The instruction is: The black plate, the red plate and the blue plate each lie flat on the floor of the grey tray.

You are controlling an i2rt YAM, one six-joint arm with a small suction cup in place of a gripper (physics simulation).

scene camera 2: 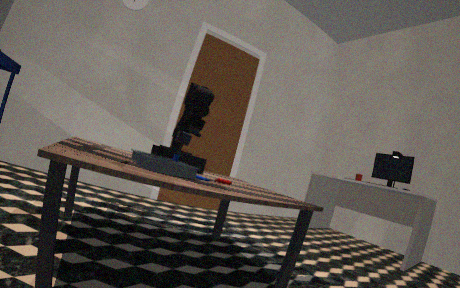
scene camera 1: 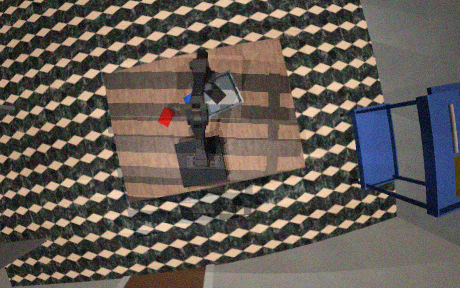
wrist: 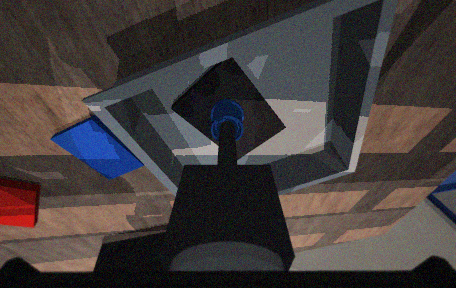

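Seen in the pictures: hand at its tool point: [scene camera 2: 174,160] [wrist: 227,114]; arm's base at its link origin: [scene camera 2: 175,150] [scene camera 1: 204,160].
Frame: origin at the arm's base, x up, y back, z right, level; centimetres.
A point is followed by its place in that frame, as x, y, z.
The black plate [scene camera 1: 216,96] {-7.9, -40.0, 7.8} [wrist: 255,123] {-7.9, -41.6, 9.8} lies flat on the floor of the grey tray [scene camera 1: 237,92] {-5.6, -42.0, 21.1} [scene camera 2: 163,166] {-6.4, -52.7, 9.9} [wrist: 290,71] {-8.8, -47.8, 12.8}, turned like a diamond. My suction cup [wrist: 227,115] [scene camera 2: 176,157] hangs a little above the plate's middle with nothing on it. The blue plate [scene camera 1: 187,99] {-8.1, -38.6, -10.8} [scene camera 2: 202,178] {-8.3, -41.3, -9.7} [wrist: 104,151] {-8.2, -37.5, -8.8} lies on the wooden table just outside the tray's left wall, partly under the arm. The red plate [scene camera 1: 166,116] {-8.0, -28.0, -24.7} [scene camera 2: 223,181] {-8.2, -32.6, -23.0} lies on the table further left, clear of the tray.
The arm's dark base [scene camera 1: 200,164] stands at the table's near side. A blue bin [scene camera 1: 364,146] stands on the floor off to the right. A grey counter with a small red cup [scene camera 2: 358,176] stands across the room.
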